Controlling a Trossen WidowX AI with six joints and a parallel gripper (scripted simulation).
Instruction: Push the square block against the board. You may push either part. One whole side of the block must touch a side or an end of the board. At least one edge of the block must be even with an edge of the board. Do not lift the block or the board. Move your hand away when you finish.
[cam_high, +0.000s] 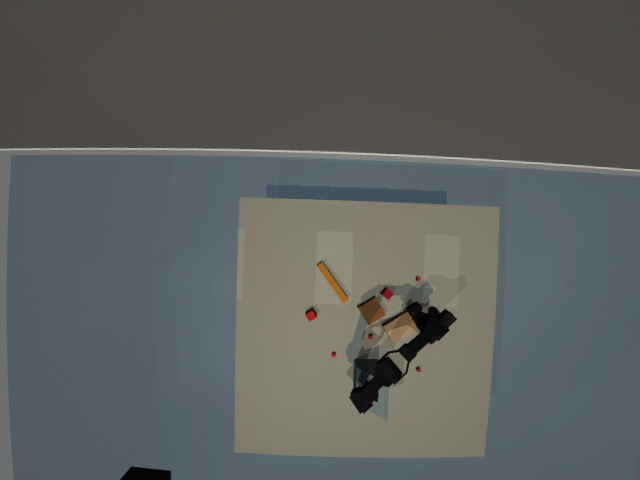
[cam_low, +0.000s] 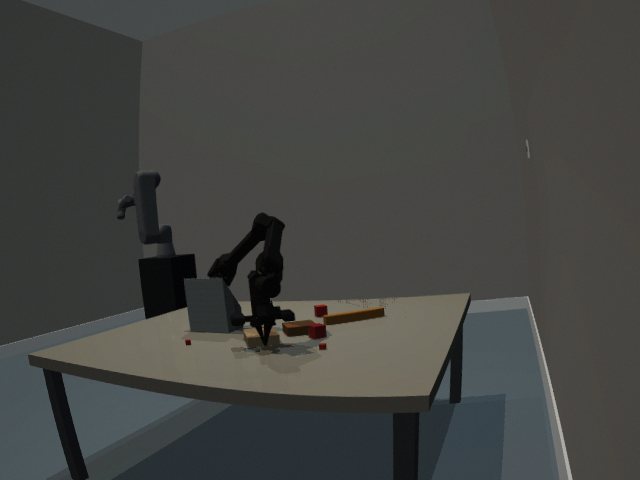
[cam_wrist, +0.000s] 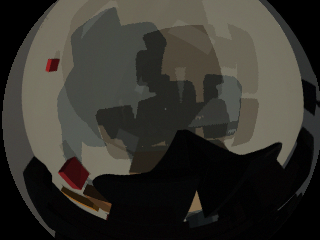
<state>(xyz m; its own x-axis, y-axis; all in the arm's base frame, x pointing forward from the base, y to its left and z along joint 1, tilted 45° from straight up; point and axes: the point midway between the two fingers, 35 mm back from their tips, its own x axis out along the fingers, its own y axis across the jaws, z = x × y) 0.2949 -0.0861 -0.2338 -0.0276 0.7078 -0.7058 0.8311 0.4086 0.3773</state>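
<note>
The square block lies 2 cm ahead of my gripper tip, 22 cm to the left of it and 1 cm above it. Also, from my gripper tip: board 15 cm ahead, 41 cm to the left, 1 cm above.
</note>
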